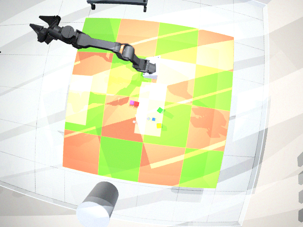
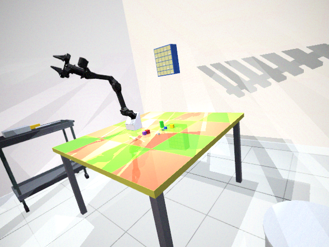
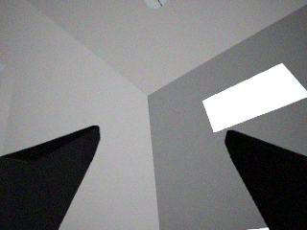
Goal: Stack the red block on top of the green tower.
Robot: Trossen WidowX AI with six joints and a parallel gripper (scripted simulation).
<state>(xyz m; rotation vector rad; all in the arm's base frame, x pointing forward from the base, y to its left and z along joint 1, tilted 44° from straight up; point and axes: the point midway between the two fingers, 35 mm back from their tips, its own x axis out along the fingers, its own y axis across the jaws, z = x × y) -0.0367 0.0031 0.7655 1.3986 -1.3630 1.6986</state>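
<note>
My gripper tip is now 37 cm short of the red block, 43 cm to the right of it and 67 cm above it. Round my gripper tip: purple block 36 cm ahead, 40 cm to the left, 67 cm below; then yellow block 53 cm ahead, 60 cm to the left, 67 cm below; then blue block 48 cm ahead, 56 cm to the left, 68 cm below.
</note>
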